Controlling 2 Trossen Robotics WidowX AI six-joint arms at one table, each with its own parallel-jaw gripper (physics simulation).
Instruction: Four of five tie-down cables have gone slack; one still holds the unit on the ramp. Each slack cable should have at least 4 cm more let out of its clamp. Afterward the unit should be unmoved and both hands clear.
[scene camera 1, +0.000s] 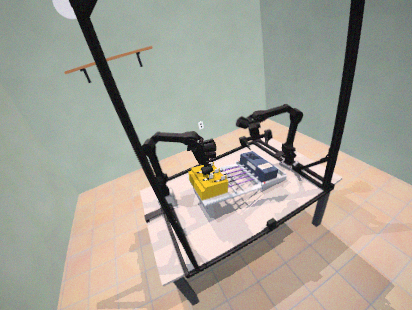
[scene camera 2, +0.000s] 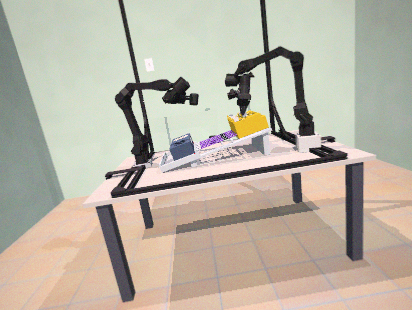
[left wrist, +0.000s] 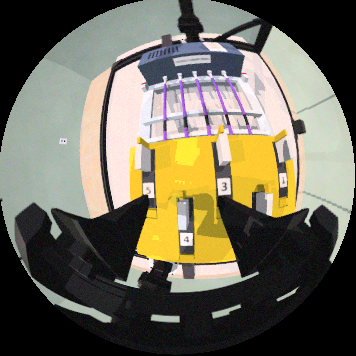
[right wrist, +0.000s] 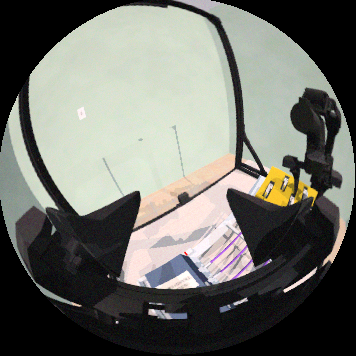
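The dark blue unit (scene camera 1: 257, 166) (scene camera 2: 182, 146) (left wrist: 190, 62) sits low on the white ramp (scene camera 2: 220, 148) (left wrist: 175, 118). Several purple cables (left wrist: 200, 95) (scene camera 2: 217, 140) run from it to the yellow clamp block (scene camera 1: 212, 189) (scene camera 2: 251, 126) (left wrist: 187, 152). Which cables are slack cannot be told. Labels 5 (left wrist: 148, 190), 3 (left wrist: 224, 186), 1 (left wrist: 283, 180) and 4 (left wrist: 186, 239) show beside grey levers; another lever (left wrist: 263, 200) has its label hidden by a finger. My left gripper (left wrist: 183, 199) (scene camera 2: 244, 111) is open and empty over the block, its fingertips either side of lever 4. My right gripper (right wrist: 184, 194) (scene camera 2: 192, 99) is open, empty, raised near the unit.
Black rails (scene camera 2: 225, 175) edge the white table (scene camera 1: 175, 252), and tall black posts (scene camera 1: 345, 95) rise around it. The left arm (scene camera 1: 175, 136) reaches above the yellow block; the right arm (scene camera 1: 272, 111) stands beyond the unit.
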